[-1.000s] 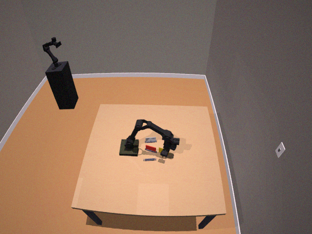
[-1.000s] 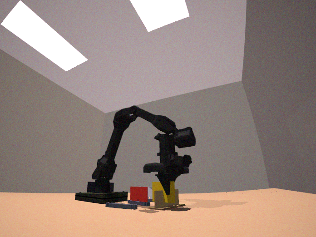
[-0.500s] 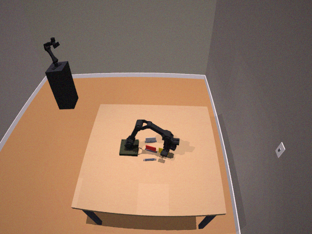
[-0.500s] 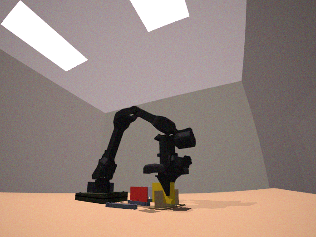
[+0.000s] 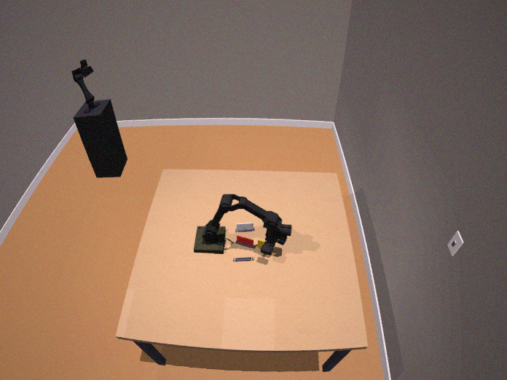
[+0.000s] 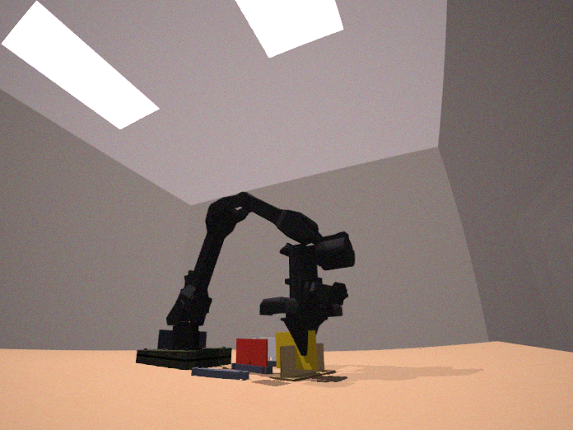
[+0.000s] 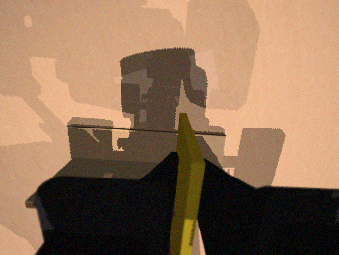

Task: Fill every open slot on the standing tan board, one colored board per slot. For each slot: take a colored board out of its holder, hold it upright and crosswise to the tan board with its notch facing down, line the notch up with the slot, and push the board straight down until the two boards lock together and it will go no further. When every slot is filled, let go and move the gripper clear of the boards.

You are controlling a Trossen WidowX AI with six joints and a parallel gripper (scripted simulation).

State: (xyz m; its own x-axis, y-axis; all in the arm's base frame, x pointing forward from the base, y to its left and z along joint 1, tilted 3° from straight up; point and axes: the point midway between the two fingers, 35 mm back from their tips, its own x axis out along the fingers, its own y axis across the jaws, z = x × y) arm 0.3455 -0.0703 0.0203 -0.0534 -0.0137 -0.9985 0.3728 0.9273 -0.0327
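Right now the yellow board is 2 cm behind my gripper tip and 1 cm to the left of it. Round my gripper tip: red board: 14 cm behind, 5 cm to the left, 1 cm below; grey board: 16 cm to the left, 14 cm behind, 1 cm below; tan board: 3 cm to the left, 2 cm below, 1 cm behind.
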